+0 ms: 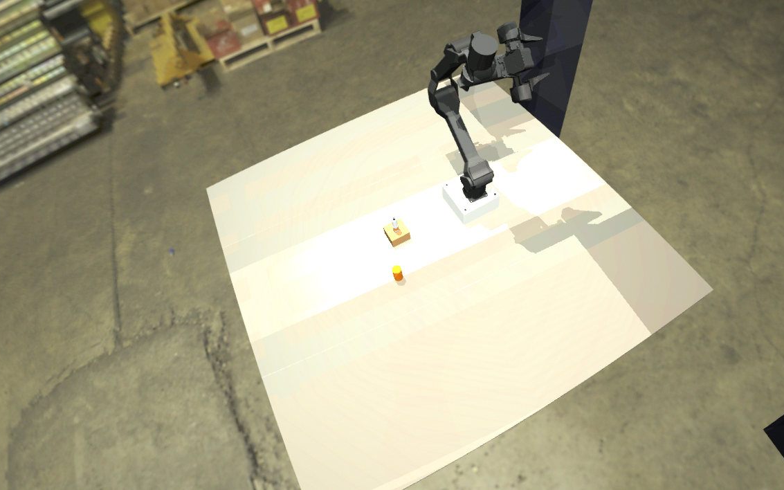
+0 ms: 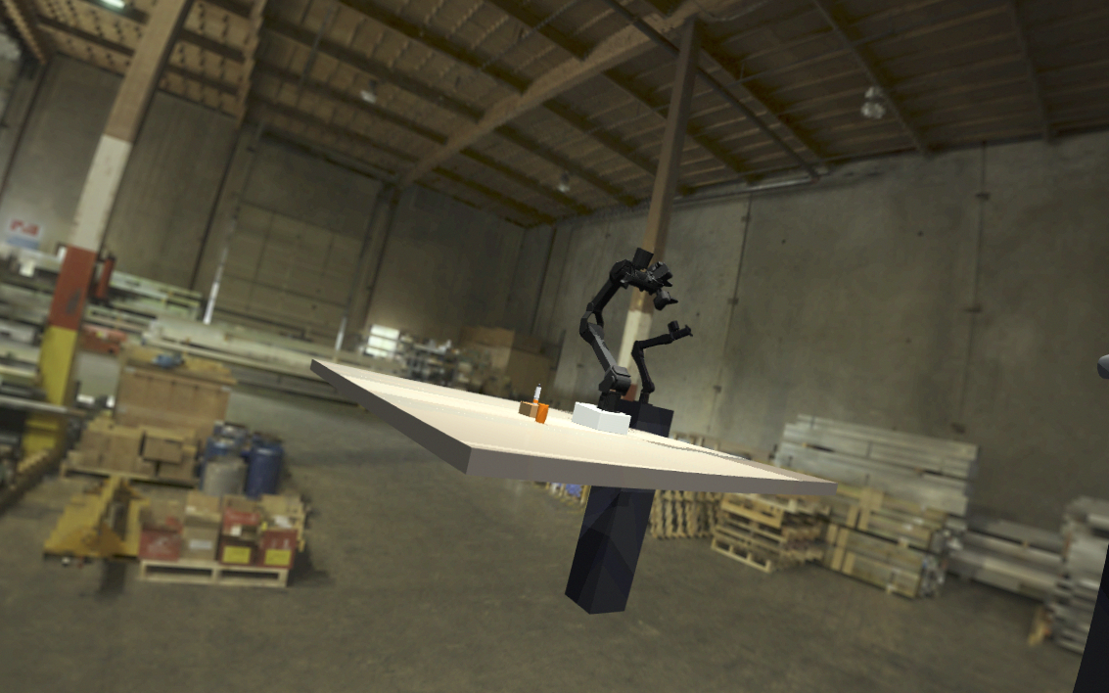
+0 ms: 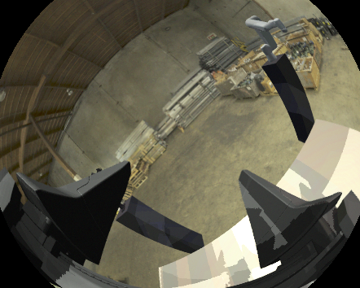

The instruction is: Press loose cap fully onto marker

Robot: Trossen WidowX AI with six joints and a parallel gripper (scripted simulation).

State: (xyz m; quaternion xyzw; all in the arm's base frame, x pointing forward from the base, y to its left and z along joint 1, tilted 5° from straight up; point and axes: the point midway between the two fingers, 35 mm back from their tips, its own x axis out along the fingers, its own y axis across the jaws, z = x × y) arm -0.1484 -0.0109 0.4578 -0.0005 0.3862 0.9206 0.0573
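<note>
Now: gripper tip 510 mm short of the orange cap, 120 mm to the right of it and 500 mm above it. Also, from my gripper tip: holder block: 450 mm ahead, 30 mm to the right, 510 mm below.
</note>
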